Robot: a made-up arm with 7 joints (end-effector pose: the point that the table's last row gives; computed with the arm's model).
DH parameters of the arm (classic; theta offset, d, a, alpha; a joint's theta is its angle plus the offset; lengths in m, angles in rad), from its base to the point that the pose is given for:
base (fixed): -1.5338 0 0.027 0
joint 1: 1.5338 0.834 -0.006 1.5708
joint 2: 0 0.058 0.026 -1.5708
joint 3: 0 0.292 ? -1.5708
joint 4: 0 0.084 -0.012 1.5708
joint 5: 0 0.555 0.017 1.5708
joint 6: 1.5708 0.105 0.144 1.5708
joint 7: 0 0 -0.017 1.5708
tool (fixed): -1.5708 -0.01 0 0
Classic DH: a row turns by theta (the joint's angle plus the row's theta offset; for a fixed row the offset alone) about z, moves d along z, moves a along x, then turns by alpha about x.
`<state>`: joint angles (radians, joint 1 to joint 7).
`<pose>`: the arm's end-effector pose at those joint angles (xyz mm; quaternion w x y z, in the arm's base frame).
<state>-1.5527 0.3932 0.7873 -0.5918 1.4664 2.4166 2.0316</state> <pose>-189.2 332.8 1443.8 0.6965 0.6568 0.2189 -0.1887</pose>
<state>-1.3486 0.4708 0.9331 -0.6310 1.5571 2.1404 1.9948</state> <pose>-315.1 315.3 1440.5 0.7812 0.5137 0.2895 -0.2049</pose>
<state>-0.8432 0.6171 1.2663 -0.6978 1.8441 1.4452 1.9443</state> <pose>-570.0 138.0 1459.0 0.9690 0.1052 0.2082 -0.0812</pose>
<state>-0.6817 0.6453 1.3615 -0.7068 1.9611 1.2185 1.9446</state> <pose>-626.8 49.4 1465.5 0.9935 -0.0075 0.1135 0.0098</pose>
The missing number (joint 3, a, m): 0.021
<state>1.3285 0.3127 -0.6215 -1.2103 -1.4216 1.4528 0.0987</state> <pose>-500.9 -346.4 1077.1 0.9054 -0.0454 0.0326 0.4208</pose>
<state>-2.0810 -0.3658 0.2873 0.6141 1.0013 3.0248 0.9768</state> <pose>-193.1 -510.8 1278.9 0.7018 -0.6416 0.3095 -0.0116</pose>
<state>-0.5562 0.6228 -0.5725 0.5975 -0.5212 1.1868 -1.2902</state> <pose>-367.8 31.9 1696.1 0.4952 0.5996 0.6055 -0.1693</pose>
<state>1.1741 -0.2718 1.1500 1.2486 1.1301 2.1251 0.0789</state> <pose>-209.4 455.2 1143.3 0.7428 0.0793 0.1099 -0.6556</pose>
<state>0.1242 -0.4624 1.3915 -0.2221 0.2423 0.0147 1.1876</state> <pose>450.6 -134.1 1692.4 0.7317 0.0661 0.0996 -0.6711</pose>
